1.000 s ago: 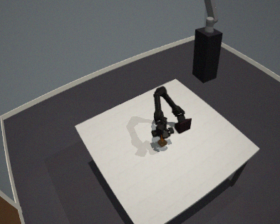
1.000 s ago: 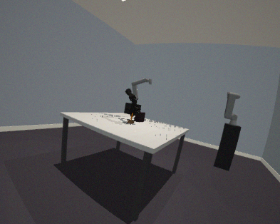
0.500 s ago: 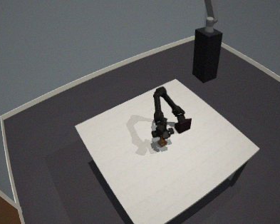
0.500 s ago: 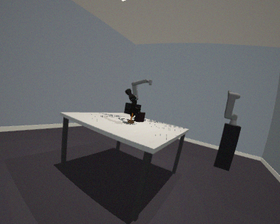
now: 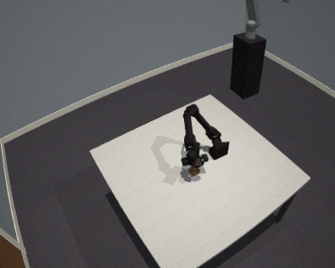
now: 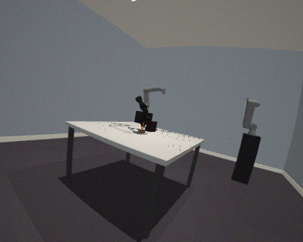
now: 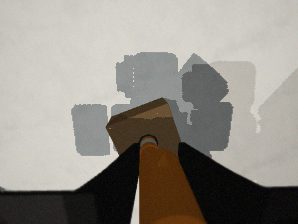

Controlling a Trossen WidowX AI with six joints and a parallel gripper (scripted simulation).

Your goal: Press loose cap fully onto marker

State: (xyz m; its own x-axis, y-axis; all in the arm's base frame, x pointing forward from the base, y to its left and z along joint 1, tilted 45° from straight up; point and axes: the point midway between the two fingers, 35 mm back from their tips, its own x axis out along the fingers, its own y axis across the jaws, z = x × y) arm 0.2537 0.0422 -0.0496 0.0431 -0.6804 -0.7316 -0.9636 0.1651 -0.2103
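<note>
Right now my gripper tip is 10 mm to the left of the orange cap and 30 mm below it. The rest, counted from my gripper tip: holder block (10 mm behind, 10 mm to the right, 60 mm below).
</note>
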